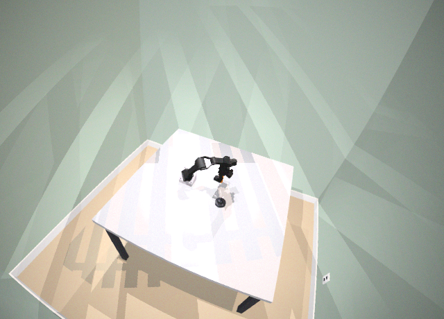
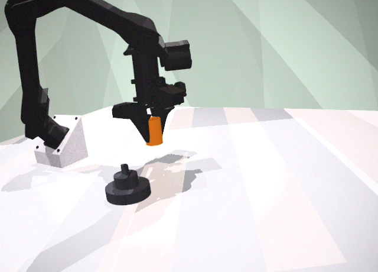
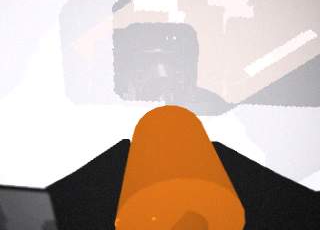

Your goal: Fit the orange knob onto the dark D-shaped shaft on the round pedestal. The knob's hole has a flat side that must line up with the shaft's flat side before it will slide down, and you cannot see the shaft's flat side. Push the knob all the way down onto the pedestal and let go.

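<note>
Right now the dark round pedestal is 170 mm to the right of my gripper tip, 100 mm ahead of it and 10 mm below it. Also, from my gripper tip: orange knob 20 mm above.
</note>
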